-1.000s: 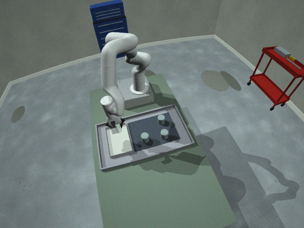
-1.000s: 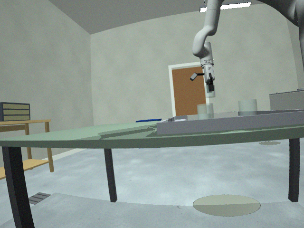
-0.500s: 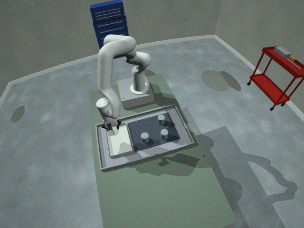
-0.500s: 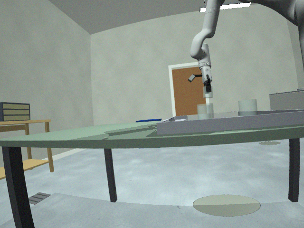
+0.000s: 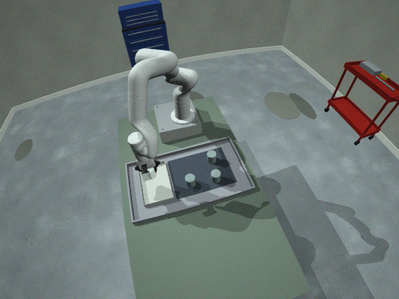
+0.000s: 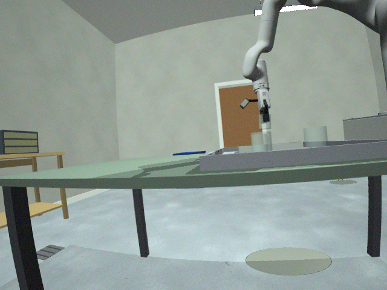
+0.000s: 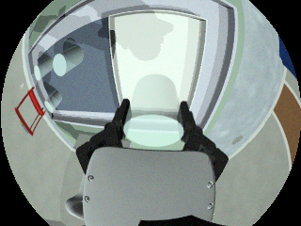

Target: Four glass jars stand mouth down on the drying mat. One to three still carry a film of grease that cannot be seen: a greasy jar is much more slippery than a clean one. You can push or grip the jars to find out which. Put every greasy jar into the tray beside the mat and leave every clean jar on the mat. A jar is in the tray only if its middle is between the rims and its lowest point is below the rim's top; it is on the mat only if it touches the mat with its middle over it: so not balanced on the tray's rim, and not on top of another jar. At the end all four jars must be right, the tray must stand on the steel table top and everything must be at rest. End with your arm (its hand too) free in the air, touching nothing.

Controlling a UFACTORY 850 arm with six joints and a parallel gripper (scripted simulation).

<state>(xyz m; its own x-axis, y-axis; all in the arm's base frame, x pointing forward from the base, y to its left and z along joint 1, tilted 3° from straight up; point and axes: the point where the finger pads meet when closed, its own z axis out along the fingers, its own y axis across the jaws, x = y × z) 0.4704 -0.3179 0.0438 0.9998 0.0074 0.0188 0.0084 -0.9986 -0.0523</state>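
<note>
The white tray is 15 cm below my hand. From my hand the other things lie so: rimmed steel table top 21 cm to the left, 16 cm below, 1 cm ahead; then dark drying mat 32 cm to the left, 16 cm below.
</note>
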